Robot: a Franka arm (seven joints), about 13 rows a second.
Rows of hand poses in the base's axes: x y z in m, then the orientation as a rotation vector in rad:
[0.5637 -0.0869 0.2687 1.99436 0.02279 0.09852]
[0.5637 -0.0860 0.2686 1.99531 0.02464 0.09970]
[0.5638 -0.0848 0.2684 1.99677 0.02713 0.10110]
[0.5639 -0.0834 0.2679 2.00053 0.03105 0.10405]
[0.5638 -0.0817 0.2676 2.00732 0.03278 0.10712]
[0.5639 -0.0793 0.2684 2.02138 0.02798 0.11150]
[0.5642 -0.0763 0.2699 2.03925 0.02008 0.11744]
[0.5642 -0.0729 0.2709 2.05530 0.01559 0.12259]
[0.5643 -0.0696 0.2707 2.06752 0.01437 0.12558]
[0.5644 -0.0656 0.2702 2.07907 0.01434 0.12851]
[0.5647 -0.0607 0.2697 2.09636 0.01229 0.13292]
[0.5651 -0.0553 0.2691 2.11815 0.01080 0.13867]
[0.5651 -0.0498 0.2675 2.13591 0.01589 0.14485]
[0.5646 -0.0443 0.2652 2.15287 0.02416 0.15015]
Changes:
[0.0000 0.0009 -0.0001 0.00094 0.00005 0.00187]
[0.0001 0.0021 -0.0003 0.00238 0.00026 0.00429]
[0.0002 0.0035 -0.0008 0.00613 0.00011 0.00848]
[0.0001 0.0052 -0.0011 0.01298 -0.00098 0.01122]
[0.0002 0.0076 -0.0003 0.02731 -0.00566 0.01007]
[0.0005 0.0106 0.0012 0.04561 -0.01265 0.00754]
[0.0005 0.0140 0.0022 0.06197 -0.01758 0.00702]
[0.0006 0.0173 0.0020 0.07433 -0.01967 0.00774]
[0.0007 0.0213 0.0015 0.08598 -0.02121 0.00925]
[0.0010 0.0262 0.0010 0.10349 -0.02442 0.01013]
[0.0014 0.0316 0.0004 0.12554 -0.02807 0.01208]
[0.0014 0.0371 -0.0012 0.14339 -0.02925 0.01867]
[0.0009 0.0426 -0.0035 0.16032 -0.02844 0.02700]

